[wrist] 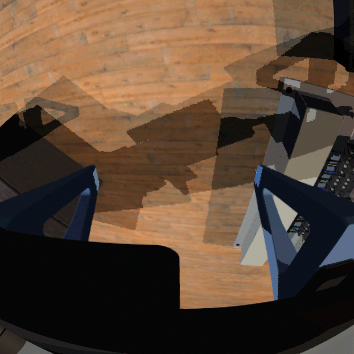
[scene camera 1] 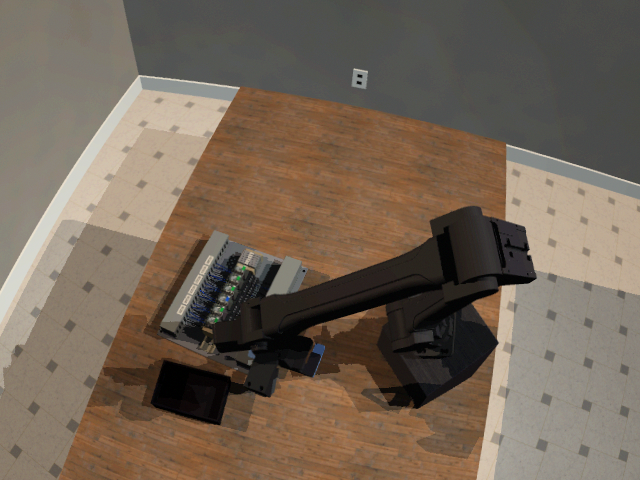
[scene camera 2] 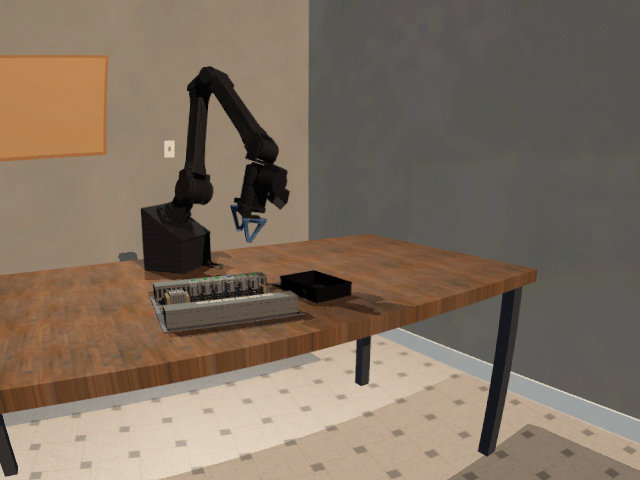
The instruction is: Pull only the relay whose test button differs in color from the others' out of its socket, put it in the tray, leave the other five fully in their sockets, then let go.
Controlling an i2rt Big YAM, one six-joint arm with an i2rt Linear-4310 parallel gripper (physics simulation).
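Places are measured from the arm's base along level axes (x ahead, y left, z up), in millimetres.
Pixels of known places: gripper, fingertip midpoint: (wrist: 175, 173) (scene camera 1: 294, 362) (scene camera 2: 243, 236); arm's base, link origin: (scene camera 1: 436, 328) (scene camera 2: 173, 220).
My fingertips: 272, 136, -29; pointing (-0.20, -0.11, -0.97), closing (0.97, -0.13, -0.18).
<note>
Ahead of a thing's pixels: the offset from my fingertips to its top centre, as dx, dy, dz.
Six relays stand in a row in their sockets on the panel. The relay with the blue test button {+204, -131, -57} (scene camera 1: 227, 299) (scene camera 2: 229, 276) is fourth from the terminal-block end; the others have green buttons. In the wrist view, relay tops and buttons cannot be made out. The black tray {+216, +102, -92} (scene camera 1: 223, 405) (scene camera 2: 330, 293) stands beside the panel's end, and its inside looks dark and empty. My gripper (scene camera 2: 244, 235) (wrist: 175, 173) is open with nothing between its fingers. It hangs high above the table, on the robot-base side of the panel; in the wrist view, bare wood shows between the fingertips.
Grey wire ducts {+301, -172, -84} (scene camera 1: 193, 281) (scene camera 2: 230, 310) (wrist: 310, 150) run along both long sides of the relay row and stand up from the panel. A pale terminal block {+188, -264, -80} (scene camera 1: 250, 258) (scene camera 2: 176, 296) sits at one end of the row. The robot base (scene camera 1: 439, 356) (scene camera 2: 170, 242) stands on the table.
</note>
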